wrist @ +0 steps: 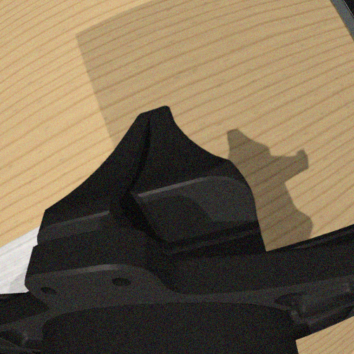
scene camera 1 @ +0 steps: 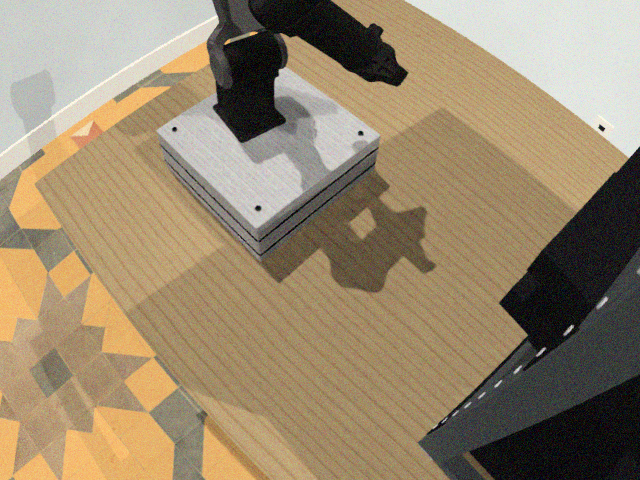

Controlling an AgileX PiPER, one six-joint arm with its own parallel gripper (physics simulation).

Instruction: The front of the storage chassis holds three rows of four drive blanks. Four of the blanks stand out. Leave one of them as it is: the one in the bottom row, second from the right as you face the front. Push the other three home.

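The storage chassis (scene camera 1: 558,382) shows in part at the right edge of the scene view as a dark grey and black body with a row of small pale marks along it. A dark grey piece of it (wrist: 345,15) shows at the top right corner of the wrist view. Its front rows and the drive blanks cannot be made out in either view, so which blanks stand out is hidden. My gripper (scene camera 1: 400,76) (wrist: 160,127) is shut with its fingertips together and nothing between them. It hangs above the table, well apart from the chassis.
The arm's base stands on a pale grey square block (scene camera 1: 206,170) (wrist: 15,260) with dark seams along its sides. The wooden table (scene camera 1: 320,351) (wrist: 150,65) carries shadows of the arm. The table's edge runs along the left above a patterned floor (scene camera 1: 118,356). A wall stands behind.
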